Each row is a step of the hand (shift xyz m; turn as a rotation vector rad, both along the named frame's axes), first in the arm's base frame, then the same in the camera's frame.
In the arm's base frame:
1: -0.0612 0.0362 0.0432 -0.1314 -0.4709 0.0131
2: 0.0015 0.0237 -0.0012 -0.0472 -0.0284 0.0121
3: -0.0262 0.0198 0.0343 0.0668 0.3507 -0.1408
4: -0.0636 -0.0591 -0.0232 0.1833 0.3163 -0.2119
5: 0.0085 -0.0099 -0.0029 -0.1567 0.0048 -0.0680
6: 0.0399 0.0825 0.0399 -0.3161 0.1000 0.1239
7: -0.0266 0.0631 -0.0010 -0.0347 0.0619 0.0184
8: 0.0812 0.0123 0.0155 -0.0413 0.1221 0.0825
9: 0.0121 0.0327 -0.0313 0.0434 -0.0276 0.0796
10: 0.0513 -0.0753 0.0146 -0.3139 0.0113 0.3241
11: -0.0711 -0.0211 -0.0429 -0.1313 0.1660 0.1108
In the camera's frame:
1: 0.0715 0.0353 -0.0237 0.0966 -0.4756 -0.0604
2: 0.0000 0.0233 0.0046 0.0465 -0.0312 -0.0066
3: 0.0343 0.0215 -0.0247 -0.0699 0.3328 0.1779
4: 0.0527 -0.0680 0.0259 -0.2012 0.3011 0.2177
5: -0.0096 -0.0093 -0.0005 0.1383 -0.0210 0.0981
6: -0.0243 0.0909 -0.0336 0.3418 0.0828 -0.0402
7: 0.0303 0.0592 0.0163 0.0422 0.0599 -0.0010
8: -0.0749 0.0227 -0.0294 0.0668 0.1274 -0.0522
9: -0.0161 0.0291 0.0330 -0.0271 -0.0116 -0.0901
10: -0.0523 -0.0668 -0.0363 0.3762 0.0235 -0.2482
11: 0.0585 -0.0341 0.0525 0.1637 0.1652 -0.0544

